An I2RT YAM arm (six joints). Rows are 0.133 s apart.
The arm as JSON. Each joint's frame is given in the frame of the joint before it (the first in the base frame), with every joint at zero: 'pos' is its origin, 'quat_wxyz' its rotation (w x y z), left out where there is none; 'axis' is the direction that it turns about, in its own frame. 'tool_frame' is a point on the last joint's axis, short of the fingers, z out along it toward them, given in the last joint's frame.
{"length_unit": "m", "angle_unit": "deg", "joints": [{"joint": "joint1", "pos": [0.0, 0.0, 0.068], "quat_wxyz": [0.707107, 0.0, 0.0, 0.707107], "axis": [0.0, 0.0, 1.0]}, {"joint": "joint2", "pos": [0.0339, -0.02, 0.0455], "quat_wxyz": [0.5, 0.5, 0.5, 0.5], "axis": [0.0, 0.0, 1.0]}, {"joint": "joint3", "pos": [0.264, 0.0, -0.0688], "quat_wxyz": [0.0, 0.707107, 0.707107, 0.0], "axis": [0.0, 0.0, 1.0]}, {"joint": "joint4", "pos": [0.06, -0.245, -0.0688], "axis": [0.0, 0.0, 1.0]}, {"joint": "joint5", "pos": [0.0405, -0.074, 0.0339], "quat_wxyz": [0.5, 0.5, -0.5, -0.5], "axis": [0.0, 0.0, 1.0]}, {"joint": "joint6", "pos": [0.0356, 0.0, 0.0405], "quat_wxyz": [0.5, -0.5, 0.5, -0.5], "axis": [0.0, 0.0, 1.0]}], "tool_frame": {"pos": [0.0, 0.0, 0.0], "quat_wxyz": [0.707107, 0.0, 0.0, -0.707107]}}
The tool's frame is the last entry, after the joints.
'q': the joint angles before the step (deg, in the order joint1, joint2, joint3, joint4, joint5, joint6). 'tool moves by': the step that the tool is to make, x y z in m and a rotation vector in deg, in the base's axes. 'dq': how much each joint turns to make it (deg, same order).
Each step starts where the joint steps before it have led.
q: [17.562 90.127 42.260 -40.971 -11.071 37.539]
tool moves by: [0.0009 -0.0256 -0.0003 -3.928 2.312 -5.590]
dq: [-5.775 0.002 -0.005 -3.251 3.214 -0.158]
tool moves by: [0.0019 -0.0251 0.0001 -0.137 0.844 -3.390]
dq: [-6.394 0.000 0.000 -1.265 0.152 -3.027]
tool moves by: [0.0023 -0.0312 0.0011 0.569 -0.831 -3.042]
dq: [-8.059 -0.032 0.267 -0.149 -0.261 -5.088]
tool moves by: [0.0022 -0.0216 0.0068 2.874 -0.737 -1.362]
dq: [-5.819 0.013 1.772 -2.061 -2.668 -4.681]
